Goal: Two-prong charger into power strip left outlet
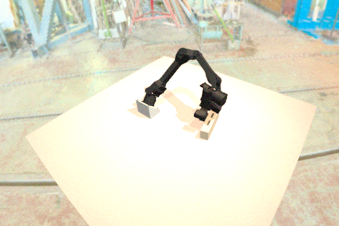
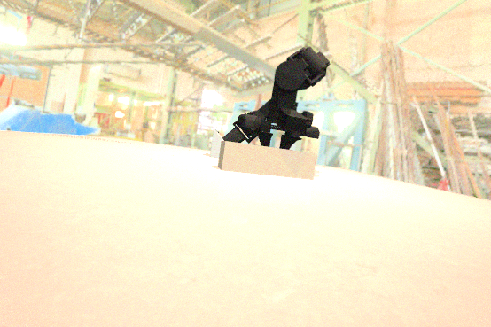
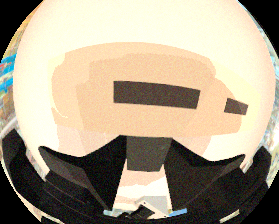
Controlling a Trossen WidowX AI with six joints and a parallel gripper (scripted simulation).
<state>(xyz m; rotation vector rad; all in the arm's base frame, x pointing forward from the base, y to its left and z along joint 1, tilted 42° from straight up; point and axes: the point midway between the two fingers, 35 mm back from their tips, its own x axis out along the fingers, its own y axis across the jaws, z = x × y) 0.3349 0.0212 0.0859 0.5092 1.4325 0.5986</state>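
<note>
Right now my gripper tip is 2 cm short of the dark charger and 1 cm below it.
</note>
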